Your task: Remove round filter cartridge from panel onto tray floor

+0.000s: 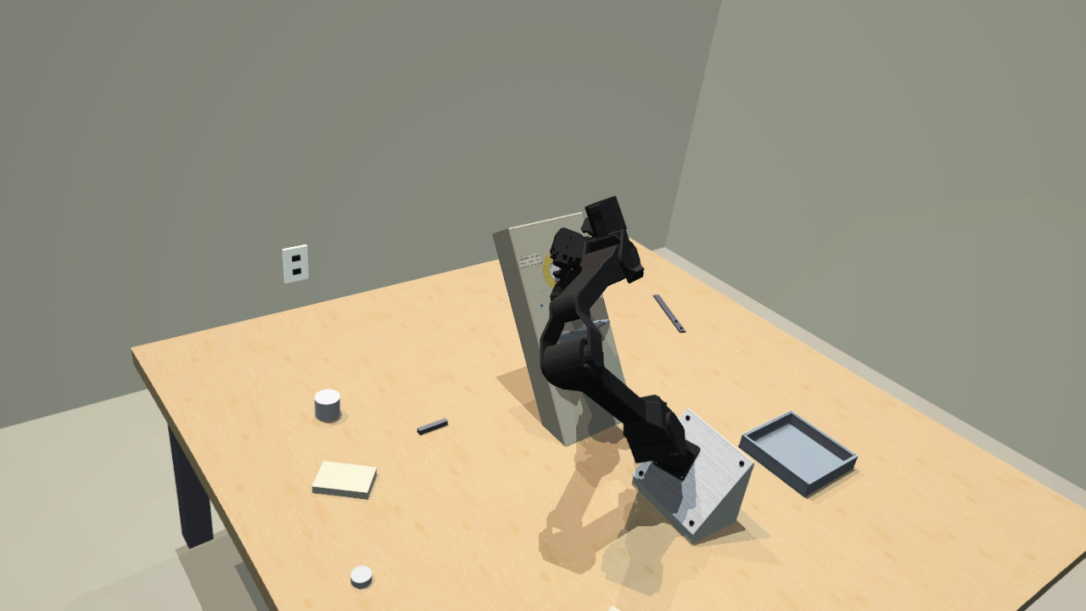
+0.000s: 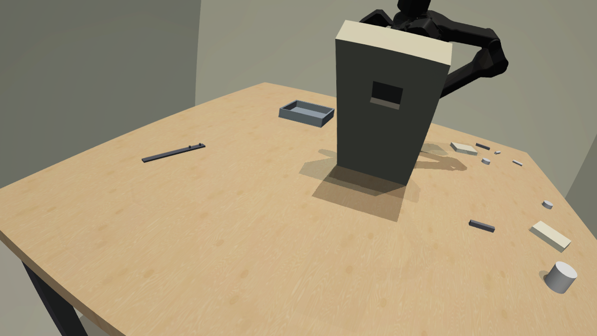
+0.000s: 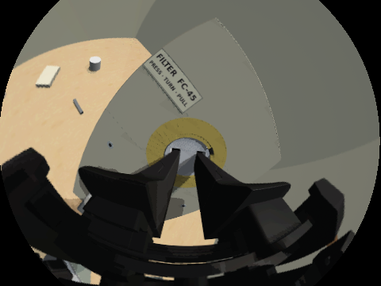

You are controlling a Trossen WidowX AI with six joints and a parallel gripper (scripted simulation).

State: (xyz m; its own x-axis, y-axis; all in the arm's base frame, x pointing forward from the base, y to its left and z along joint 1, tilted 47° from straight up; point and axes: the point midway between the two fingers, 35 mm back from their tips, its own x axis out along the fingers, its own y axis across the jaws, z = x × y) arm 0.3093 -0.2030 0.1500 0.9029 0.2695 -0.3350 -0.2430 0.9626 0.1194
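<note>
My gripper tip is now 1 cm short of the round grey filter cartridge and 1 cm above it. Also, from my gripper tip: grey tray 46 cm behind, 25 cm to the right, 25 cm below; then grey service panel 8 cm below, 4 cm behind.
</note>
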